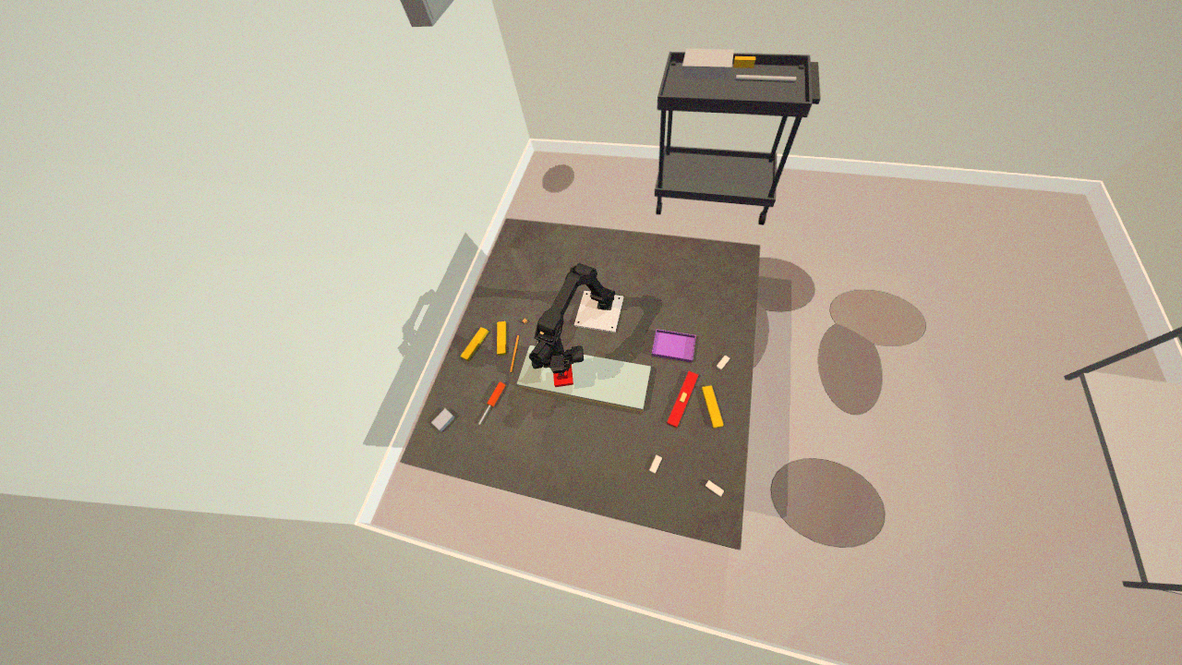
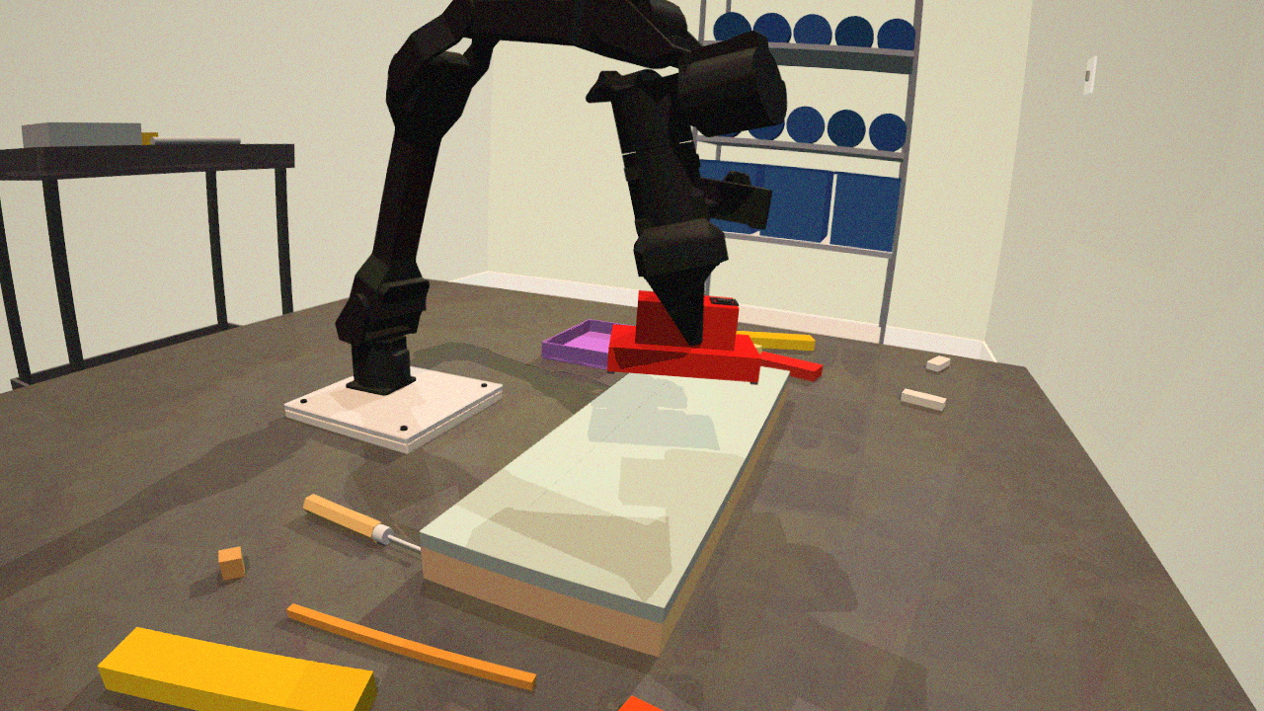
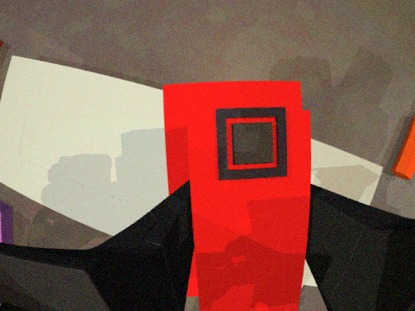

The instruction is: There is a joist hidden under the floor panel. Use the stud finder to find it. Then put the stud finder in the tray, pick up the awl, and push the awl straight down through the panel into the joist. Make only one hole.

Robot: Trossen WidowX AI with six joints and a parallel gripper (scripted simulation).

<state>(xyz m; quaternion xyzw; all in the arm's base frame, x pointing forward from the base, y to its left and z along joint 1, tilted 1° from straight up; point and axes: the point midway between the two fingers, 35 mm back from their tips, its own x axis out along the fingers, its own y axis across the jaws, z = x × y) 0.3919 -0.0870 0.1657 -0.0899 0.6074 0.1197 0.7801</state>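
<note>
The purple tray lies 23 cm behind my gripper tip, 40 cm to the left of it and 14 cm below it. Round my gripper tip: awl 20 cm behind, 17 cm to the right, 14 cm below; then red stud finder 1 cm ahead, 2 cm above; then square indicator light 2 cm ahead, 1 cm to the left, 3 cm above.
</note>
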